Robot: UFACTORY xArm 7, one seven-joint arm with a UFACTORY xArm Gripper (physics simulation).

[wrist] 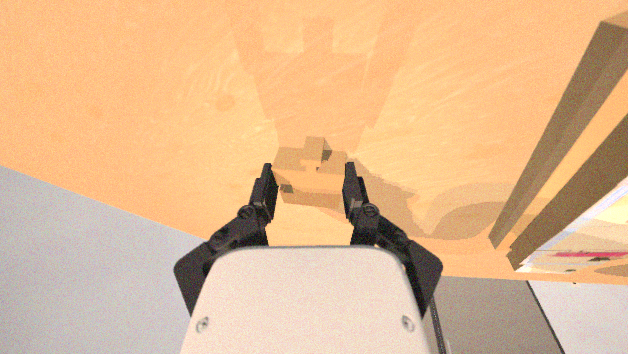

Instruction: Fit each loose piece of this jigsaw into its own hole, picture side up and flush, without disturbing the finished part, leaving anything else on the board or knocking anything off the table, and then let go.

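A loose jigsaw piece (315, 181) lies on the table with a plain tan, wood-coloured face up; no picture shows on it. A knob sticks out at its far side and a small dark notch shows near its left corner. My gripper (309, 173) is shut on this piece, with one black finger against its left side and one against its right side. The jigsaw board (555, 115) shows in part at the right, with its raised wooden rim. A corner of the jigsaw's picture (595, 235) shows inside it, pale with a blue-white border and a pink strip.
The wooden table (125, 90) ends in a slanting edge at the lower left and another edge at the lower right. A grey-brown block-like surface (490, 310) stands beyond the lower right edge. Shadows of the arm fall around the piece and towards the board.
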